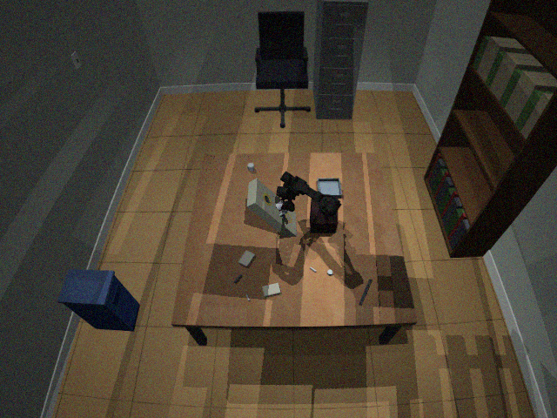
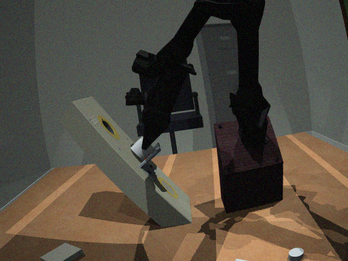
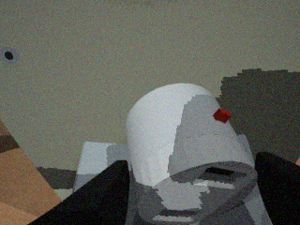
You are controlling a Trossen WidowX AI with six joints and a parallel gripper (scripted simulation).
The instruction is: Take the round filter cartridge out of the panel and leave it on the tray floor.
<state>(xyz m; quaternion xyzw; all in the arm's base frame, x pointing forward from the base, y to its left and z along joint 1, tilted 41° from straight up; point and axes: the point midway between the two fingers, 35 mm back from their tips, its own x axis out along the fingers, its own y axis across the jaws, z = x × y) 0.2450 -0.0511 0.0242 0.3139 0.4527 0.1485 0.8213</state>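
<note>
Right now the service panel is 50 mm ahead of my gripper tip, 10 mm to the left of it and 20 mm below it. The rest, counted from my gripper tip: grey tray (330 mm behind, 260 mm to the right, 170 mm below); round grey filter cartridge (right at my gripper tip).
</note>
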